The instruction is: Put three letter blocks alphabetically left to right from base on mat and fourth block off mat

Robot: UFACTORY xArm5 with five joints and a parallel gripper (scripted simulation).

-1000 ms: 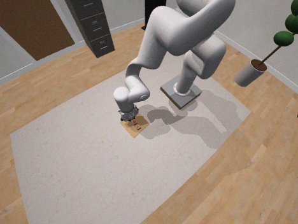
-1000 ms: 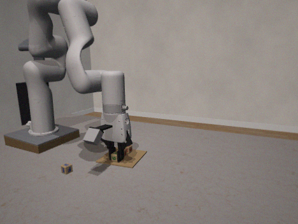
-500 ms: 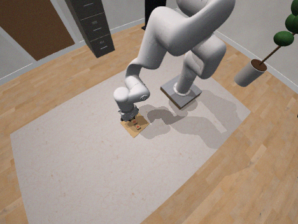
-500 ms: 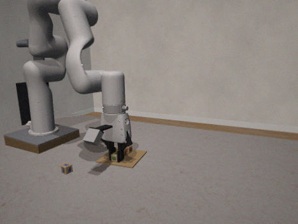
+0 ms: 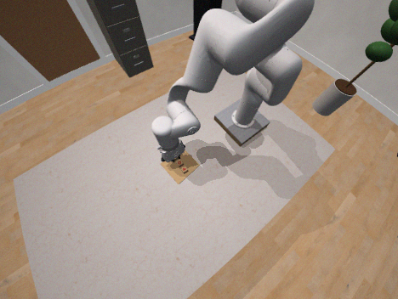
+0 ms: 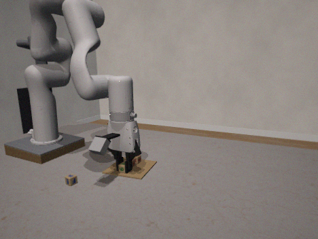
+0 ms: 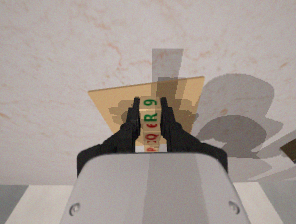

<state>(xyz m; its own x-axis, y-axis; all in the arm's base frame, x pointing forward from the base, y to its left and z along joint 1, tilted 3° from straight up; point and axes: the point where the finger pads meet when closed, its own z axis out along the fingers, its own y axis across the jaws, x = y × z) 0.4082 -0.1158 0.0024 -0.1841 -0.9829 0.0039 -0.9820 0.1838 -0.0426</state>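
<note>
Right now the tan mat is 40 mm to the left of my hand, 20 mm below it and 10 mm ahead of it. From my hand the other things lie so: blue-lettered block: 120 mm behind, 110 mm to the right, 10 mm below.
</note>
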